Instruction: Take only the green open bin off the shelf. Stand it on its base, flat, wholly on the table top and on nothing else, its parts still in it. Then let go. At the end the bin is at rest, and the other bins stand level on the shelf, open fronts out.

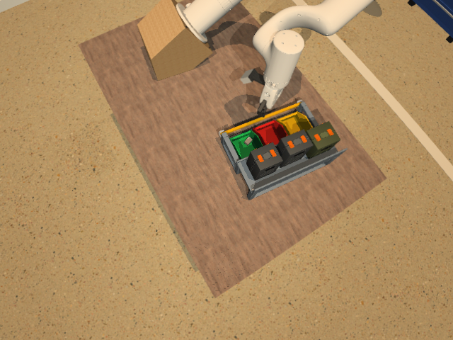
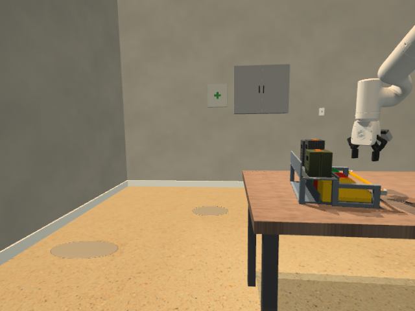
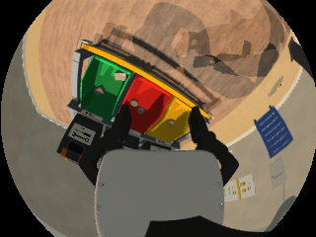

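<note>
Now: hand 10 cm above the yellow rod. From my hand the other things lie so: yellow bin 12 cm below, 12 cm ahead, 10 cm to the left; red bin 12 cm below, 10 cm ahead, 1 cm to the right; green open bin 12 cm to the right, 12 cm below, 9 cm ahead.
</note>
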